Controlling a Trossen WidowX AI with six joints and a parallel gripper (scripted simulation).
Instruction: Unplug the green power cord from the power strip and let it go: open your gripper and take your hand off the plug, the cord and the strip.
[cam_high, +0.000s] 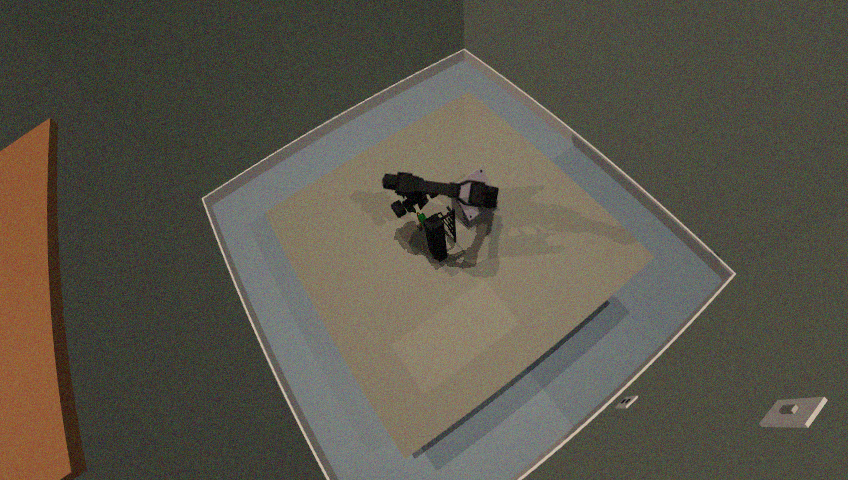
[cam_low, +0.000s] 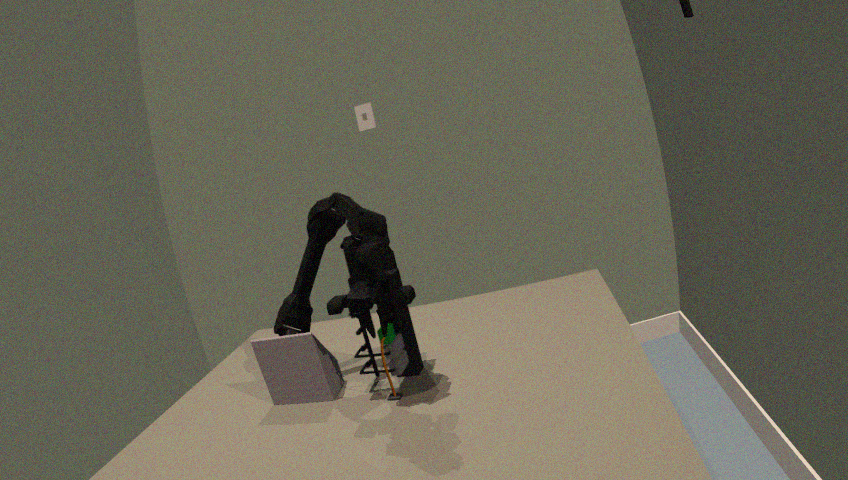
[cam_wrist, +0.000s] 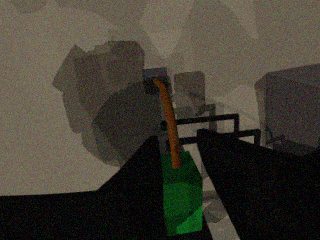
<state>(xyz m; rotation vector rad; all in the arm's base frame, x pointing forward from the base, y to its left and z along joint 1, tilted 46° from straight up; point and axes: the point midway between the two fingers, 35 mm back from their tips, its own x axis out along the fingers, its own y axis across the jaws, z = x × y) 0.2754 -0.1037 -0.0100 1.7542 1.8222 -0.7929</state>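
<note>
Right now the green plug is 7 cm to the left of my gripper tip.
</note>
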